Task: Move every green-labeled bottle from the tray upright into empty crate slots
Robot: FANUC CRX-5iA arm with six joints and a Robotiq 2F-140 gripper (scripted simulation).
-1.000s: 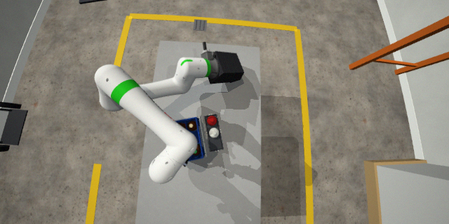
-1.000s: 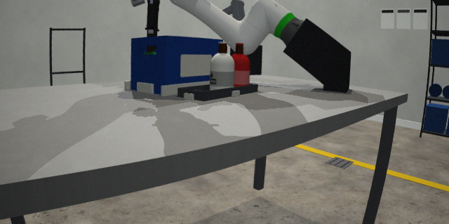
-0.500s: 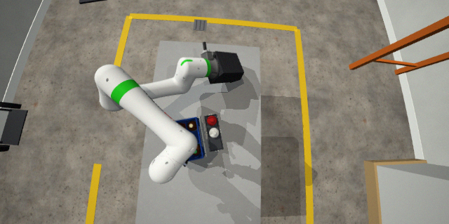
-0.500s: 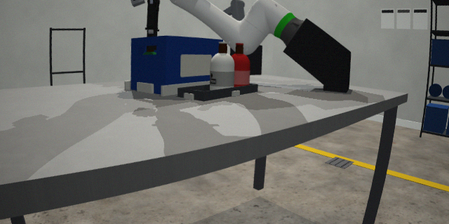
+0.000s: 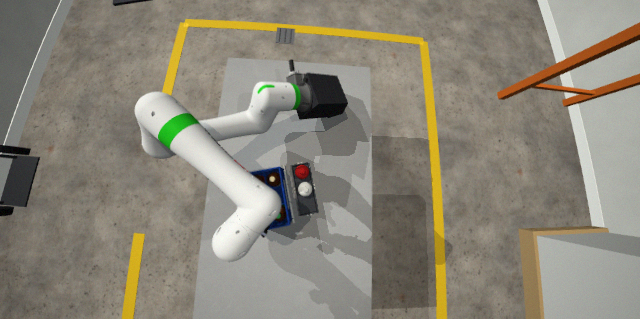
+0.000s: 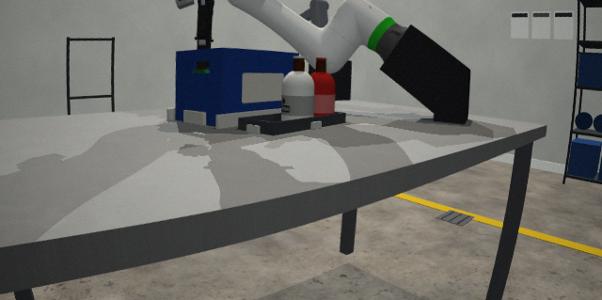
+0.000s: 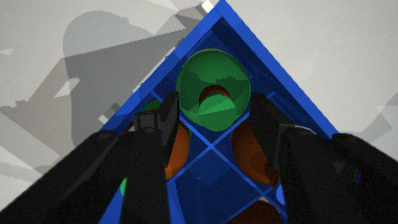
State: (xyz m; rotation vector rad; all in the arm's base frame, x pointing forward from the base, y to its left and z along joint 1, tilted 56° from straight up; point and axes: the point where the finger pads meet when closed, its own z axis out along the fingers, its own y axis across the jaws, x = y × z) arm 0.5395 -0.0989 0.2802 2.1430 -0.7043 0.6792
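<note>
My hand is 80 mm above the green-labeled bottle. Round my hand: blue crate: 90 mm behind, 80 mm below, 40 mm to the left; brown bottle: 80 mm below, 80 mm behind; white bottle: 230 mm to the left, 100 mm behind, 80 mm below.
</note>
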